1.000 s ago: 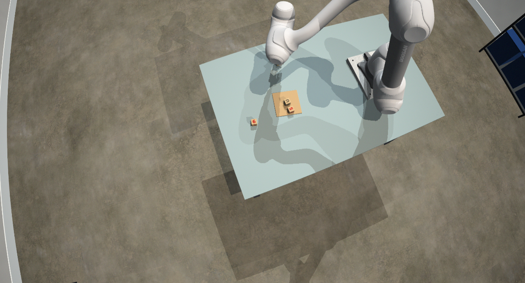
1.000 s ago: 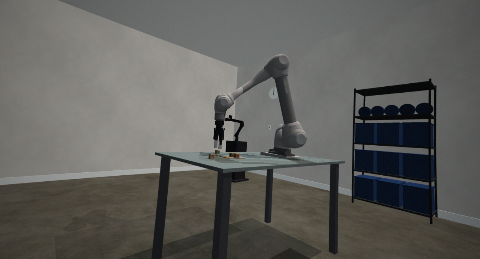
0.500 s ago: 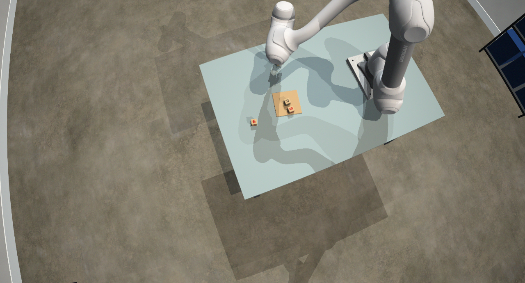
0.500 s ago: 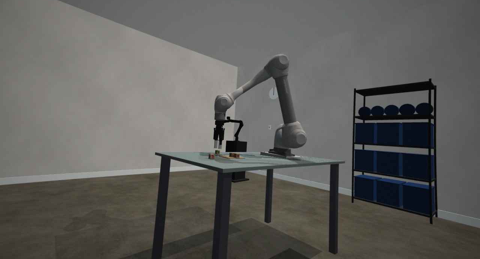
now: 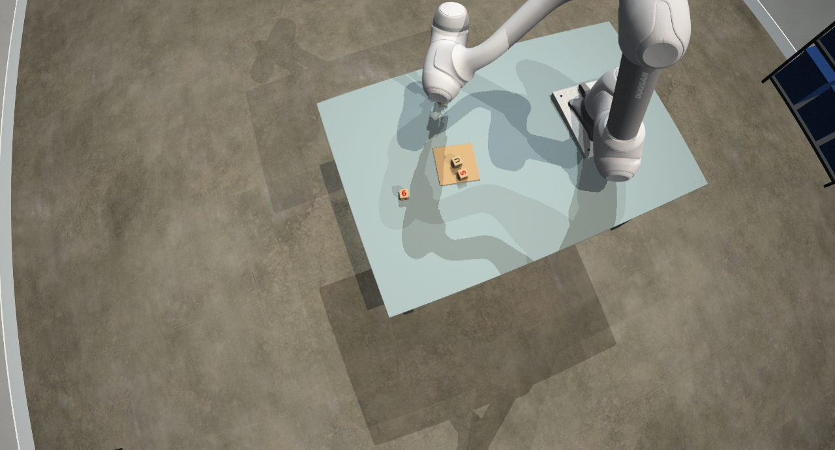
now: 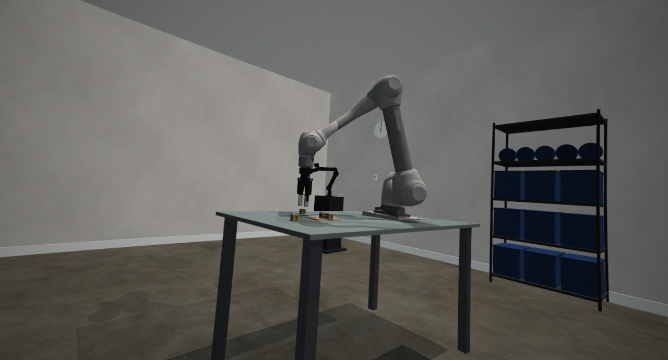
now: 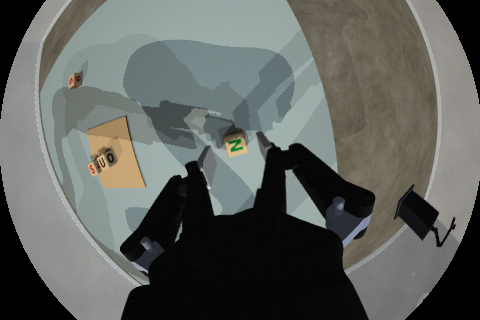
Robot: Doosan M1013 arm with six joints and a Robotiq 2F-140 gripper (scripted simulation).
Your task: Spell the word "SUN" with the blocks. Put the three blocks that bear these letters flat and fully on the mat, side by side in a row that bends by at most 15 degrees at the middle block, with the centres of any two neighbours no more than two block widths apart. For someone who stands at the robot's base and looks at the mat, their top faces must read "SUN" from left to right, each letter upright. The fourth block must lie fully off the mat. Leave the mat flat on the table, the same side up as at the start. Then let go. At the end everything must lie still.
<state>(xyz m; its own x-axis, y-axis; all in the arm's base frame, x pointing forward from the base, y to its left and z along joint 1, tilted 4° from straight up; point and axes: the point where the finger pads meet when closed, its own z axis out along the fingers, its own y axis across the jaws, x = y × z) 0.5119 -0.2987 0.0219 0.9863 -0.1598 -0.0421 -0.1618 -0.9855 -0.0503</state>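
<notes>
Right now my hand is 60 mm above the N block. The rest, counted from my hand: S block 300 mm to the left, 80 mm ahead, 60 mm below; mat 250 mm to the left, 80 mm ahead, 70 mm below; 6 block 290 mm ahead, 270 mm to the left, 60 mm below.
</notes>
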